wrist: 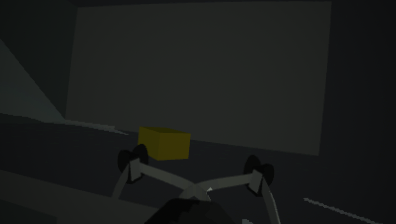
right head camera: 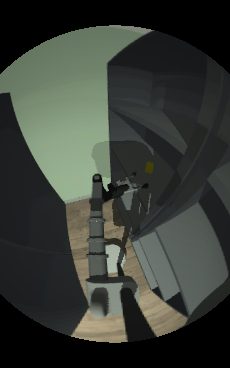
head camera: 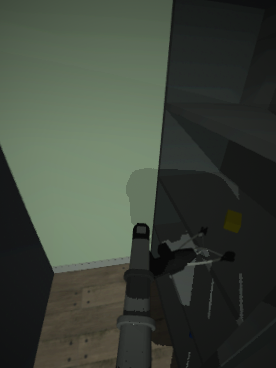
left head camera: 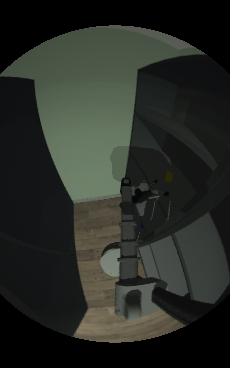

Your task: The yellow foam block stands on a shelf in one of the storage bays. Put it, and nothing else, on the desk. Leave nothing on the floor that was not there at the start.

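Pixels of known places: gripper, fingertip midpoint: (wrist: 196,162) (right head camera: 141,178) (head camera: 220,241) (left head camera: 162,186); robot's base, origin of the base link: (right head camera: 109,257) (left head camera: 115,261).
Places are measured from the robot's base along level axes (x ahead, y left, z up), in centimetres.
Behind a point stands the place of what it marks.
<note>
The yellow foam block (head camera: 233,221) {x 65.5, y -39.8, z 100.9 cm} (left head camera: 169,176) {x 65.5, y -40.8, z 100.8 cm} (right head camera: 149,167) {x 65.3, y -40.3, z 100.9 cm} (wrist: 165,144) {x 65.0, y -37.7, z 98.9 cm} stands on a dark shelf in the bay at the right, near the bay's back panel. My gripper (head camera: 217,243) {x 56.1, y -31.4, z 98.8 cm} (left head camera: 161,187) {x 56.1, y -31.4, z 98.8 cm} (right head camera: 140,180) {x 56.1, y -31.4, z 98.8 cm} (wrist: 196,162) {x 56.1, y -31.4, z 98.8 cm} is open, with nothing between its fingertips. It points into the bay. The block is apart from it, beyond the fingertips; in the wrist view it shows behind and just right of the left fingertip, left of the middle between the fingers. The desk does not show in these views.
A small blue thing (head camera: 190,335) (left head camera: 142,225) shows on a lower level of the shelf unit, near the arm. A green wall stands ahead, and a dark upright surface (head camera: 20,260) {x 67.2, y 73.5, z 57.2 cm} stands at the left. Plank floor (head camera: 75,320) {x 58.7, y 46.8, z -2.7 cm} lies between it and the shelves.
</note>
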